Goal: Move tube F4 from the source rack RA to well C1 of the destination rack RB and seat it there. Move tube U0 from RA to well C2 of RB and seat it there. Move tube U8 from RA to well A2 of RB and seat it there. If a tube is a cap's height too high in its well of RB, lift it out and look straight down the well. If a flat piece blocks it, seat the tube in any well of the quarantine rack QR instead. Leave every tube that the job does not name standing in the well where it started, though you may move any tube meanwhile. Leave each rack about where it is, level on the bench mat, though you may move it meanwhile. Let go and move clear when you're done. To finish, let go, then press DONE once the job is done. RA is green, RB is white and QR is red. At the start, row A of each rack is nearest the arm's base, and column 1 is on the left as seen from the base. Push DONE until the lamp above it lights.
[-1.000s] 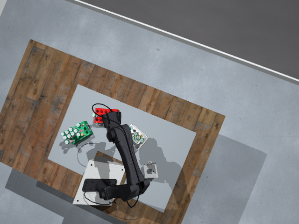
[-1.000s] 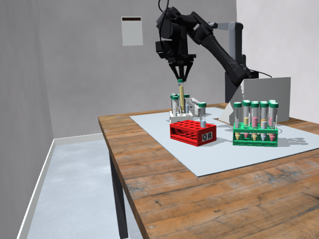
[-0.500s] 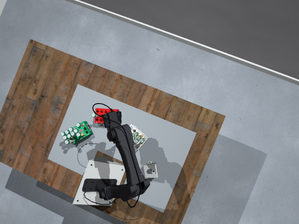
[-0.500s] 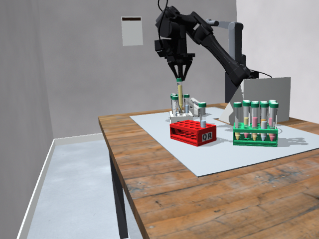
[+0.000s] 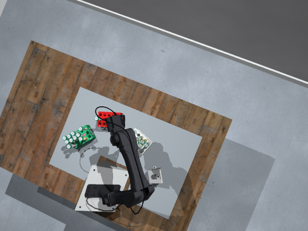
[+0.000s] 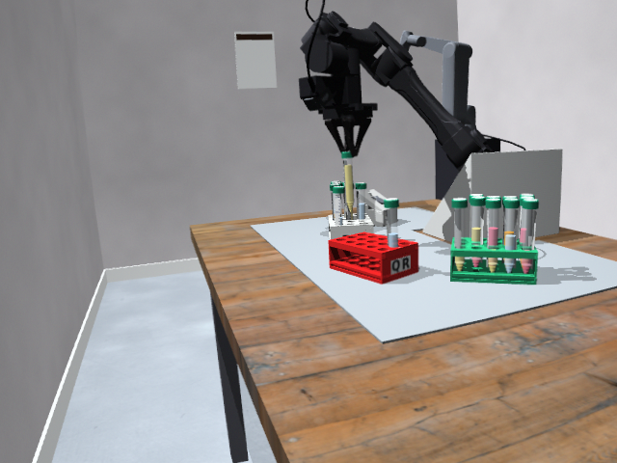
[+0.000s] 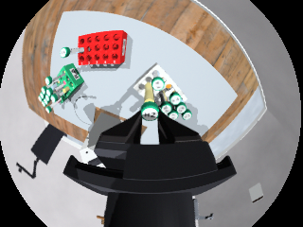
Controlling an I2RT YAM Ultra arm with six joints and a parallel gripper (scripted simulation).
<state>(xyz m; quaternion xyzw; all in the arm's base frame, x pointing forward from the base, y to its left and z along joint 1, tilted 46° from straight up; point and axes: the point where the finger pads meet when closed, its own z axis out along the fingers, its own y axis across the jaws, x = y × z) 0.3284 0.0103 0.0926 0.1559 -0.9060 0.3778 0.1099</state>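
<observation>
The tube with yellow filling lies 60 mm below my hand and 10 mm ahead of it. Round my hand: red rack QR (160 mm to the left, 160 mm below, 50 mm ahead); then tube (210 mm to the left, 120 mm below, 40 mm ahead); then white rack RB (160 mm below, 40 mm to the right, 20 mm behind).
</observation>
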